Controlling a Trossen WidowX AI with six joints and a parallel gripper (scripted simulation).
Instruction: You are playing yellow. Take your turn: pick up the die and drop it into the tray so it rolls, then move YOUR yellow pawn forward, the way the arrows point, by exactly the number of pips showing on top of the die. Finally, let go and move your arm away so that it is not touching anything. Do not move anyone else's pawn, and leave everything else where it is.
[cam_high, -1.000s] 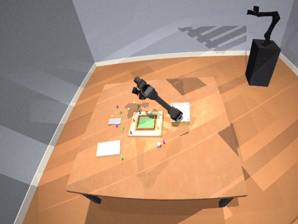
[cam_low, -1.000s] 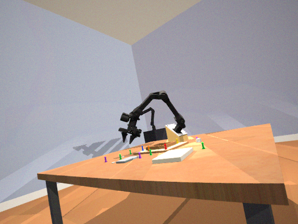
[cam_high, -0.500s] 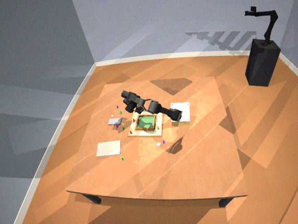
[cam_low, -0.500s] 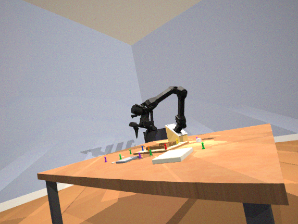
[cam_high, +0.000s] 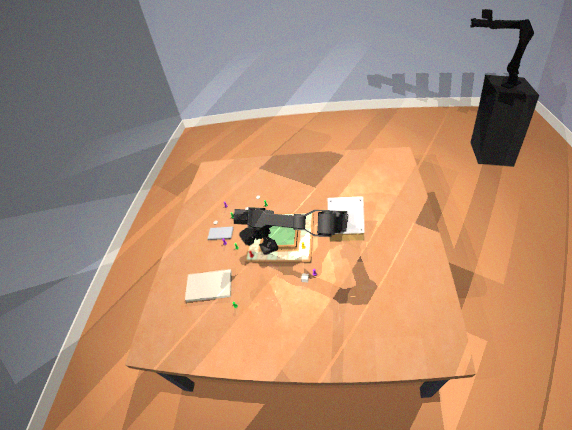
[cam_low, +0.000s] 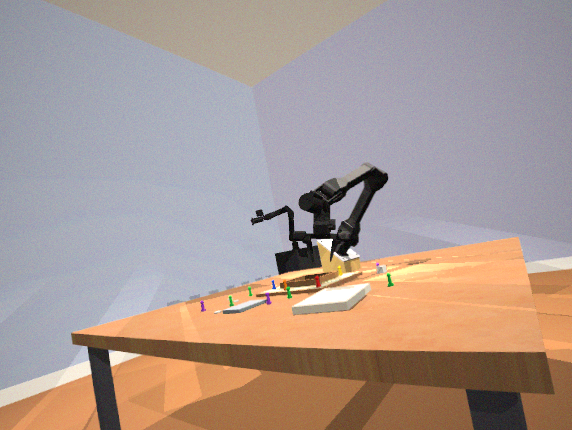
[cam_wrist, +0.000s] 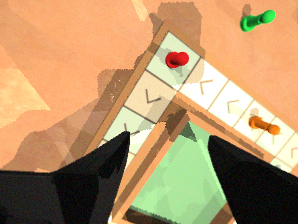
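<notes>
My gripper tip is now 20 cm past the white die, 10 cm to the right of it and 7 cm above it. The rest, counted from my gripper tip: orange pawn: 7 cm ahead, 12 cm to the right, 6 cm below; then green tray: 4 cm behind, 11 cm to the right, 8 cm below; then red pawn: 6 cm ahead, 2 cm to the left, 6 cm below.
</notes>
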